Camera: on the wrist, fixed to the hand. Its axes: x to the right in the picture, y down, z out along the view.
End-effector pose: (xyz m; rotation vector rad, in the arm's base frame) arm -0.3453 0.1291 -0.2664 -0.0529 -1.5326 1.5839
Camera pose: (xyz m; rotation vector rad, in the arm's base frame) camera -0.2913 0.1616 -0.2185 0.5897 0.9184 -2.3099
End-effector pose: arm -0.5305 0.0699 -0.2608 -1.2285 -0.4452 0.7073
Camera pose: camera -0.4752 0.0369 -0.2148 -0.7340 0.4636 2.3327
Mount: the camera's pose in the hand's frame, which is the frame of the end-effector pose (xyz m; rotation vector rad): 0.0133 -0.0631 -0.0459 0.4792 -0.4823 1.6085
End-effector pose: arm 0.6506 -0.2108 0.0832 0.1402 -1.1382 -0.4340
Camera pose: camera 0.6800 -0.2785 0.0546 -0.4889 -1.4379 1.2940
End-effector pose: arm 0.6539 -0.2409 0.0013 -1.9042 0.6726 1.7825
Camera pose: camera 0.7297 -0.2206 -0.0093 0.2567 -2.1425 -1.9502
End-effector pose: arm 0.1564 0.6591 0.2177 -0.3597 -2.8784 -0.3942
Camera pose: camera 0.1350 0.5897 0.2492 2.4054 1.8405 -0.6860
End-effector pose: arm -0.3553 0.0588 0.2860 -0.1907 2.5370 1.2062
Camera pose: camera -0.3623 -0.0164 0.2624 2.2137 2.1032 0.6666
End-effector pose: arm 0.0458 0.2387 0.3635 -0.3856 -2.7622 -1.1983
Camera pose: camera 0.0157 0.1663 0.3531 -2.2888 -1.6934 0.0061
